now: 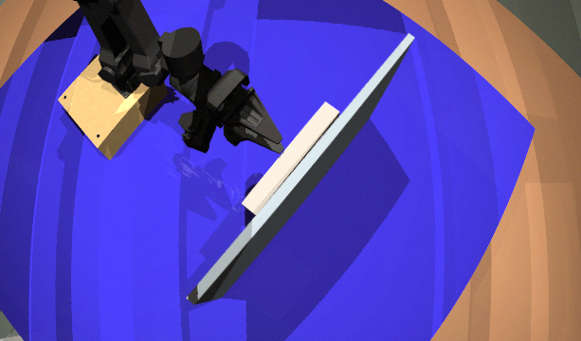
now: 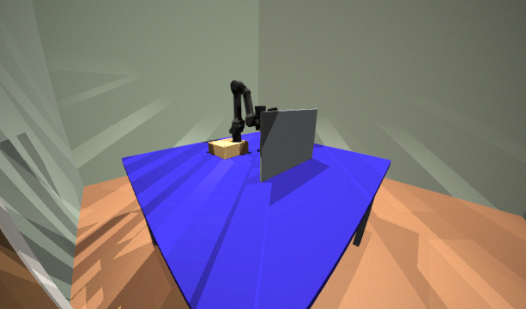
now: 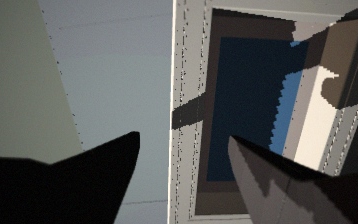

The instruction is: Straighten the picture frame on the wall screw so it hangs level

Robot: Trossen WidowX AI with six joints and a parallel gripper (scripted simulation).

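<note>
Right now the picture frame is 50 mm below my gripper tip, 30 mm ahead of it and 10 mm to the left of it. Round my gripper tip: grey wall panel (70 mm below, 40 mm ahead, 10 mm to the left).
</note>
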